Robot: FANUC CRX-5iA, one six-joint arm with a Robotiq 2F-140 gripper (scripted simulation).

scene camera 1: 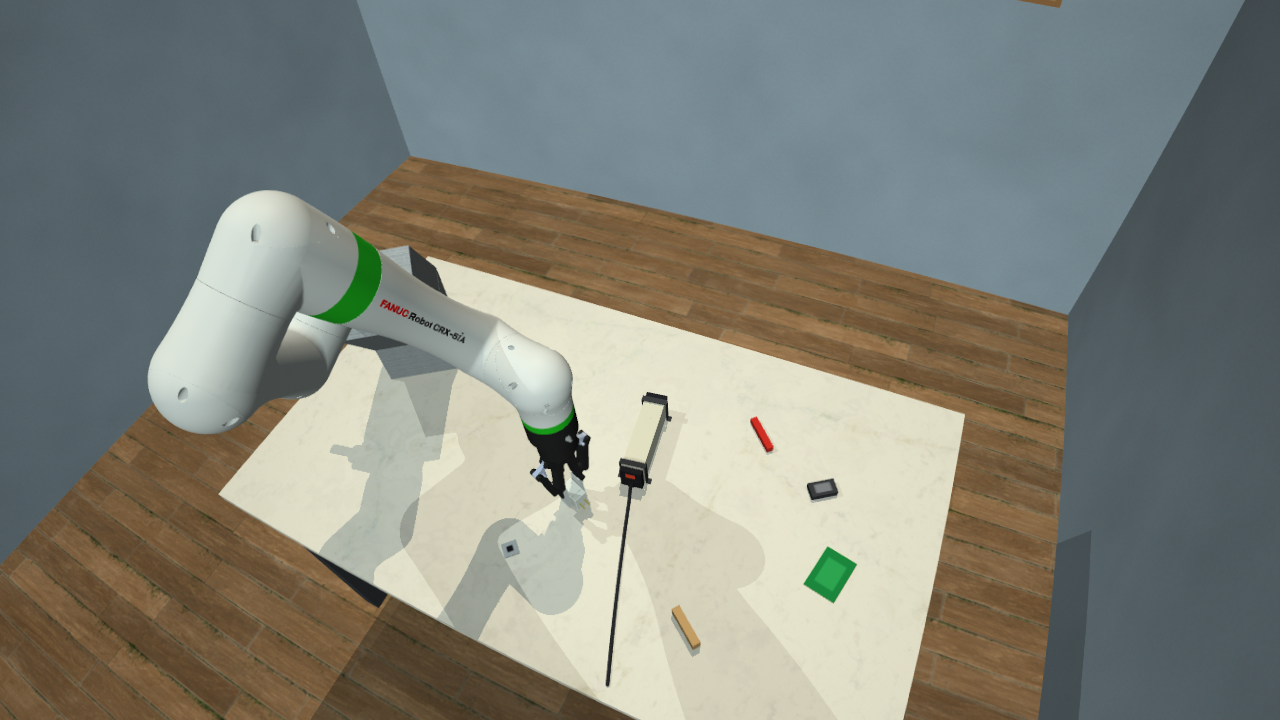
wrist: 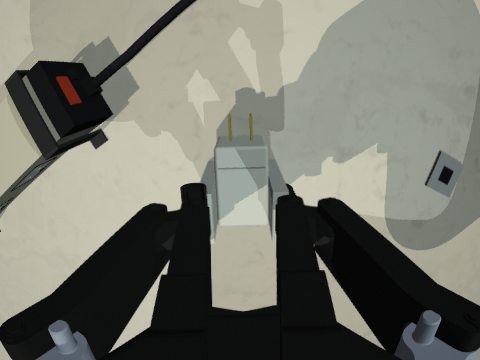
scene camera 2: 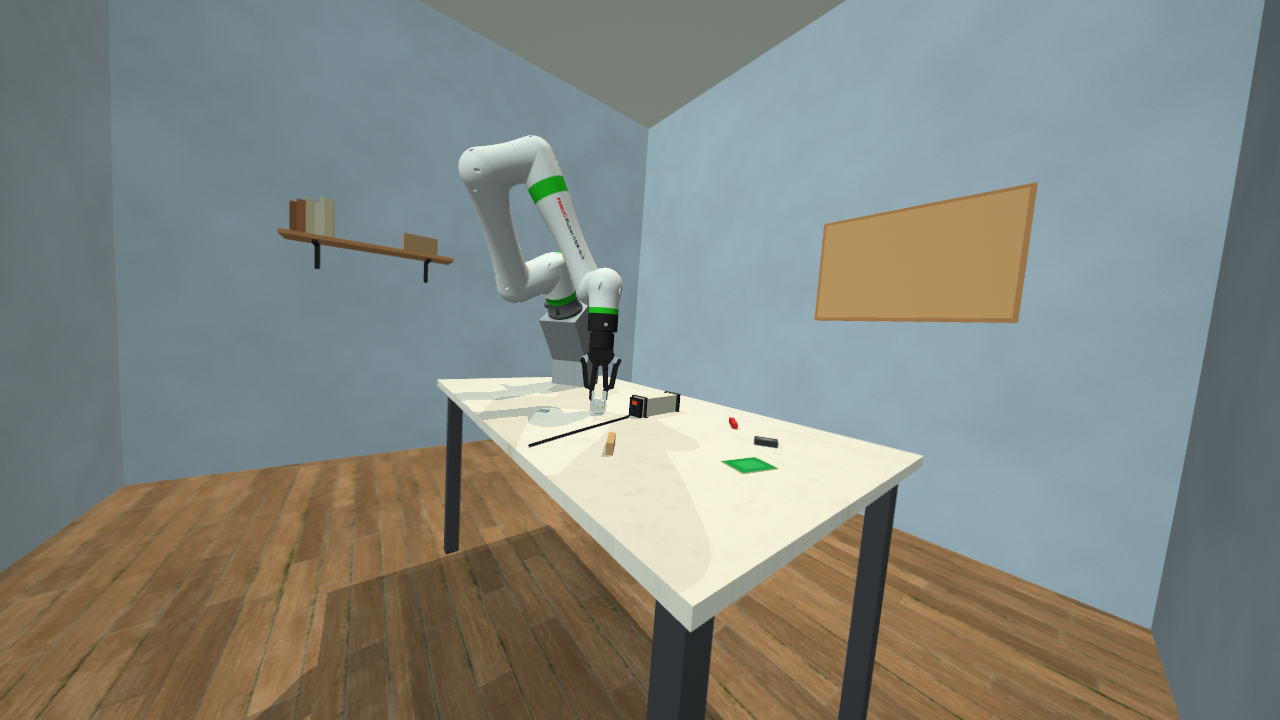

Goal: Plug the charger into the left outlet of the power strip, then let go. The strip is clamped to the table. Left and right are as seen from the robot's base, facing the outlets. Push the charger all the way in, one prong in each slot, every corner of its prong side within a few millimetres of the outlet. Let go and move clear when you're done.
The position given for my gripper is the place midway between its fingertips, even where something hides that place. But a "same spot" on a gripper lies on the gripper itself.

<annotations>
my gripper: scene camera 1; wrist 242,179; scene camera 2
same spot on my gripper: (scene camera 1: 557,485) = (scene camera 2: 591,383)
</annotations>
